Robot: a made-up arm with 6 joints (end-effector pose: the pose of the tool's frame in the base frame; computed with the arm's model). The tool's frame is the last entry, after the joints.
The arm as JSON. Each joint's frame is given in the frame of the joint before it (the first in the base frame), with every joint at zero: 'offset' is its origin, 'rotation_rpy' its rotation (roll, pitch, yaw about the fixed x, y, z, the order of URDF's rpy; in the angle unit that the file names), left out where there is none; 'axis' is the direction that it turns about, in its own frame. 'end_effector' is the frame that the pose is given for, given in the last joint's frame.
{
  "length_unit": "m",
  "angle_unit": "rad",
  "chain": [
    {
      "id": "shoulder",
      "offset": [
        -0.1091,
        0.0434,
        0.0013
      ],
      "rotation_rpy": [
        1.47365,
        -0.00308,
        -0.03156
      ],
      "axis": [
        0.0,
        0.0,
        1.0
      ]
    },
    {
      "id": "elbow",
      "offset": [
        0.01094,
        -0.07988,
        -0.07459
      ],
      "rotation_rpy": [
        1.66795,
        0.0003,
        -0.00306
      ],
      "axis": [
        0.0,
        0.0,
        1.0
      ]
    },
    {
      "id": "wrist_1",
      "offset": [
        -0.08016,
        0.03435,
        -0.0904
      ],
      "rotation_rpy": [
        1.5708,
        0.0,
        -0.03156
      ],
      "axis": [
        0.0,
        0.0,
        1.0
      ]
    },
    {
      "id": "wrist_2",
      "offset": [
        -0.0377,
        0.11,
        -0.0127
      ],
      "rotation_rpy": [
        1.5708,
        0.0,
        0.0
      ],
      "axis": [
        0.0,
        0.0,
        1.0
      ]
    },
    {
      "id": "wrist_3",
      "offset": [
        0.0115,
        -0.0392,
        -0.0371
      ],
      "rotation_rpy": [
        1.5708,
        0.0,
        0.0
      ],
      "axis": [
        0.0,
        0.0,
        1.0
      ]
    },
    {
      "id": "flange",
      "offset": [
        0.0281,
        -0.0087,
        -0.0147
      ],
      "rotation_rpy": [
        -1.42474,
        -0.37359,
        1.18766
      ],
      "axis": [
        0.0,
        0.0,
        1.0
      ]
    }
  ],
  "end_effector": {
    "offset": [
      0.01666,
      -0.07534,
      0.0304
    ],
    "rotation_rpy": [
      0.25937,
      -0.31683,
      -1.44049
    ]
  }
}
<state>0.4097 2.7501 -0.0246 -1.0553 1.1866 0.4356</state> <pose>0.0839 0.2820 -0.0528 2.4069 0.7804 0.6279</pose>
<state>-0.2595 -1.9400 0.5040 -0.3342 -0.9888 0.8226</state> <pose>0.0623 0.0114 -0.1644 0.2110 0.0579 0.6257</pose>
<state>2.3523 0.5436 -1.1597 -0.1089 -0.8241 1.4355</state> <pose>-0.0986 0.0003 0.0138 -0.6134 1.8680 -0.0338</pose>
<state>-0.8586 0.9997 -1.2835 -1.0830 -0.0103 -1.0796</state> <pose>-0.2105 -0.0005 -0.1049 -1.1540 1.6404 0.8645</pose>
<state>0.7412 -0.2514 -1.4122 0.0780 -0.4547 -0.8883</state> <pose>0.0575 0.0360 0.0298 2.8825 -0.5318 -0.5073</pose>
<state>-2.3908 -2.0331 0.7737 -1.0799 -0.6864 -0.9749</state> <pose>-0.2918 -0.1264 -0.0546 -1.4227 0.9941 -0.9969</pose>
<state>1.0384 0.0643 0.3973 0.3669 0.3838 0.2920</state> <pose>-0.0511 -0.0255 -0.1553 1.9038 -1.6964 -0.3741</pose>
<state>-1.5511 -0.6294 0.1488 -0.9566 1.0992 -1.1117</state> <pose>-0.3099 -0.0554 0.0396 0.4926 -0.8722 -2.6954</pose>
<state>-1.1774 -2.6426 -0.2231 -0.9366 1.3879 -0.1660</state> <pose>-0.1698 0.1585 -0.2530 -2.0132 -0.6362 2.1243</pose>
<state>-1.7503 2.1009 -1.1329 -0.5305 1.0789 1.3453</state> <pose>-0.2053 0.1998 0.0424 -0.9166 -1.0099 2.1291</pose>
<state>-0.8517 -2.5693 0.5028 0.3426 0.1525 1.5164</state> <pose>-0.0489 0.1070 -0.1530 2.5229 0.6632 1.2600</pose>
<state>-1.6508 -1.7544 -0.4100 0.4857 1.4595 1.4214</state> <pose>-0.2443 0.0473 -0.1332 -1.9039 1.3253 2.0507</pose>
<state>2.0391 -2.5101 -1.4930 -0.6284 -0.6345 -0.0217</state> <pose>-0.0410 0.2719 0.0380 1.0403 -0.2867 1.0359</pose>
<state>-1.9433 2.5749 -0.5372 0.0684 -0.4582 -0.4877</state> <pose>-0.2352 0.2657 0.0781 -1.6909 -2.4074 -0.2292</pose>
